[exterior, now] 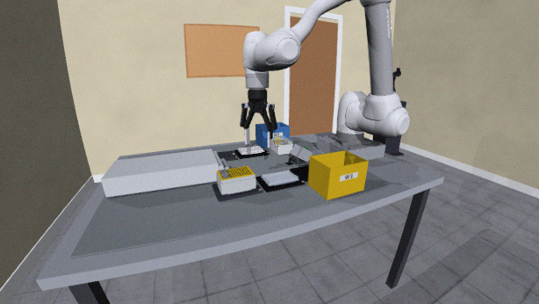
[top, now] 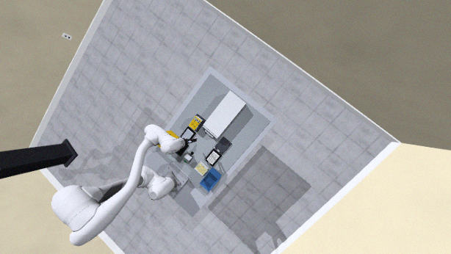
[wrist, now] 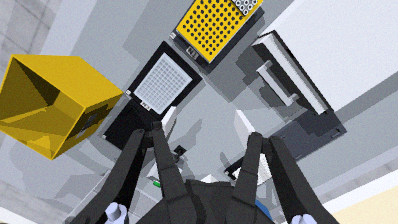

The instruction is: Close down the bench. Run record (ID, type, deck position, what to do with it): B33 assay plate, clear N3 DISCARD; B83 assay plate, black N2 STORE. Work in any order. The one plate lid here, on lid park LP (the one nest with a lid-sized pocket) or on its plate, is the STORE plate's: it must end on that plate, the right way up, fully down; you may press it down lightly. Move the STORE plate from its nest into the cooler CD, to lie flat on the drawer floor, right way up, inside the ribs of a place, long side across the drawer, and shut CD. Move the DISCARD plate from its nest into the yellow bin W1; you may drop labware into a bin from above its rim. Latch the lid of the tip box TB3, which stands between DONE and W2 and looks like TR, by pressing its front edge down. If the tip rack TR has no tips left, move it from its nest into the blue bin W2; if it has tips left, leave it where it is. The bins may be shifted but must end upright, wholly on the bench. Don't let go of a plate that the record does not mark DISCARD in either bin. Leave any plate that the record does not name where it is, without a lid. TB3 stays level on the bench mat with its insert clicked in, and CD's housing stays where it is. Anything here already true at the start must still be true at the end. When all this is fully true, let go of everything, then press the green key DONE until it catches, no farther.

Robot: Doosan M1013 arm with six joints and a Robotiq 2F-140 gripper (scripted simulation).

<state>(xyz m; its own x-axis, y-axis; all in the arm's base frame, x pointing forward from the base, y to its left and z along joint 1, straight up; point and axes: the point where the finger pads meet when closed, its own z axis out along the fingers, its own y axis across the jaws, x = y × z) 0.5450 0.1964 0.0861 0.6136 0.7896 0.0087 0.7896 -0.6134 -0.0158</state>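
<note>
Right now the black nest is 70 mm behind my hand, 80 mm to the left of it and 150 mm below it. From my hand the other things lie so: see-through plate lid: 260 mm ahead, 40 mm to the right, 130 mm below; tip rack TR: 100 mm ahead, 110 mm to the left, 100 mm below; N3 label: 140 mm behind, 70 mm to the left, 150 mm below.
</note>
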